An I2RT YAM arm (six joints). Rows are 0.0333 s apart.
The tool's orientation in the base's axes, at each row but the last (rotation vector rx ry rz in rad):
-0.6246 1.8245 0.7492
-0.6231 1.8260 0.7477
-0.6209 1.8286 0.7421
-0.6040 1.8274 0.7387
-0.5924 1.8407 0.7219
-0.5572 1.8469 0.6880
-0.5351 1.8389 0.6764
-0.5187 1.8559 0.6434
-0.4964 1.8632 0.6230
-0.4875 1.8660 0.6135
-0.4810 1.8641 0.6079
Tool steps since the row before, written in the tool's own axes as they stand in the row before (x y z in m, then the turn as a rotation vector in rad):
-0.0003 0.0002 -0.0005 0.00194 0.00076 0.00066
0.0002 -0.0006 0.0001 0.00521 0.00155 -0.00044
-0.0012 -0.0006 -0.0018 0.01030 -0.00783 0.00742
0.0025 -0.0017 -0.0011 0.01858 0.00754 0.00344
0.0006 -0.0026 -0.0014 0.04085 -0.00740 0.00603
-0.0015 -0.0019 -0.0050 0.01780 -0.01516 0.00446
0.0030 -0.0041 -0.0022 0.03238 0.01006 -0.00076
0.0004 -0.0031 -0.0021 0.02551 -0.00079 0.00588
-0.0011 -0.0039 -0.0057 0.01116 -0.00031 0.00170
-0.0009 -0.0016 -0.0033 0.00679 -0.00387 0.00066
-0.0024 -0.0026 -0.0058 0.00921 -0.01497 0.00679
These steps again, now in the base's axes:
-0.0003 -0.0002 0.0005 -0.00080 0.00085 -0.00185
0.0004 -0.0003 -0.0003 -0.00316 0.00033 -0.00443
-0.0003 -0.0016 0.0015 0.00657 -0.00066 -0.01337
-0.0004 -0.0021 -0.0024 -0.00952 0.00643 -0.01679
0.0007 -0.0029 -0.0007 -0.00547 -0.00369 -0.04143
-0.0016 -0.0047 0.0025 0.00667 -0.00904 -0.02098
0.0001 -0.0046 -0.0030 -0.01813 0.00544 -0.02815
0.0003 -0.0037 -0.0003 -0.00433 0.00184 -0.02577
-0.0014 -0.0066 0.0020 -0.00254 0.00029 -0.01100
-0.0011 -0.0033 0.0016 0.00036 -0.00295 -0.00726
-0.0019 -0.0055 0.0035 0.01049 -0.00805 -0.01342

